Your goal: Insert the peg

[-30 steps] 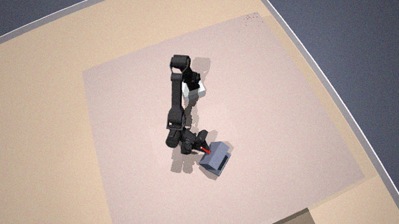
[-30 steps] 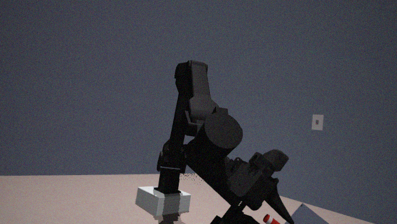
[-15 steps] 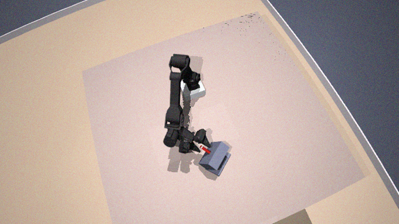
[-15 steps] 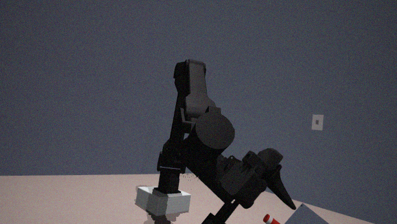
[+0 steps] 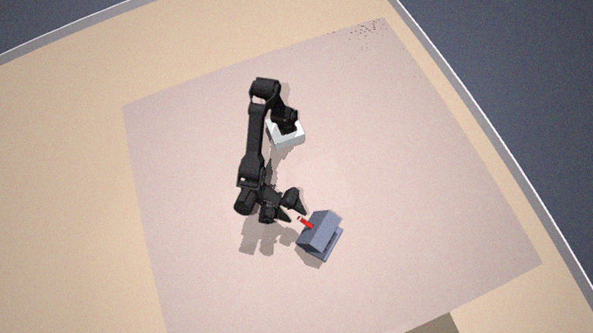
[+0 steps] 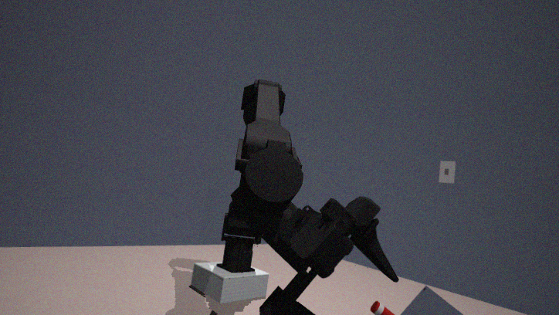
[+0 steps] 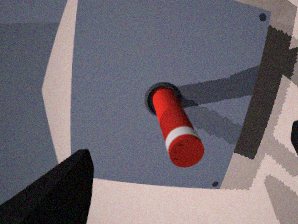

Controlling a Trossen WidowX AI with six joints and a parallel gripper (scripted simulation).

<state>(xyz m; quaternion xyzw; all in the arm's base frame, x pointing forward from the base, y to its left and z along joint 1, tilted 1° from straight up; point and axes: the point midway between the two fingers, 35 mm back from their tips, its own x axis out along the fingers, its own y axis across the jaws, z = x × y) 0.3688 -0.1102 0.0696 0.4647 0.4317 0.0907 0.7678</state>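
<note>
Now: the red round peg 10 mm ahead of my gripper tip and 10 mm to the left of it. Round my gripper tip: sloped panel (50 mm ahead, 50 mm to the left, 40 mm below).
</note>
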